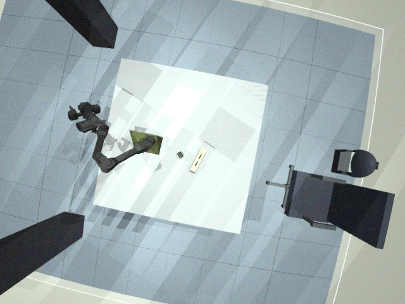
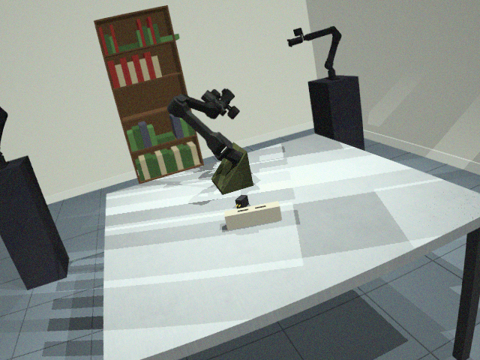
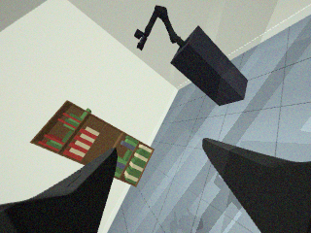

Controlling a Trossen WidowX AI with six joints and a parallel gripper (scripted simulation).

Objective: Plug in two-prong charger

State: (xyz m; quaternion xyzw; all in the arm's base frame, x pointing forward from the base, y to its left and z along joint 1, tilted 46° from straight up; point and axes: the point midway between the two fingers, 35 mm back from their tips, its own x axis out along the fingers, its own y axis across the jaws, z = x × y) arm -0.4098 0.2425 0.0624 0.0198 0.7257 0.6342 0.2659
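Right now the two-prong charger is 680 mm ahead of my gripper tip, 240 mm to the right of it and 300 mm below it.
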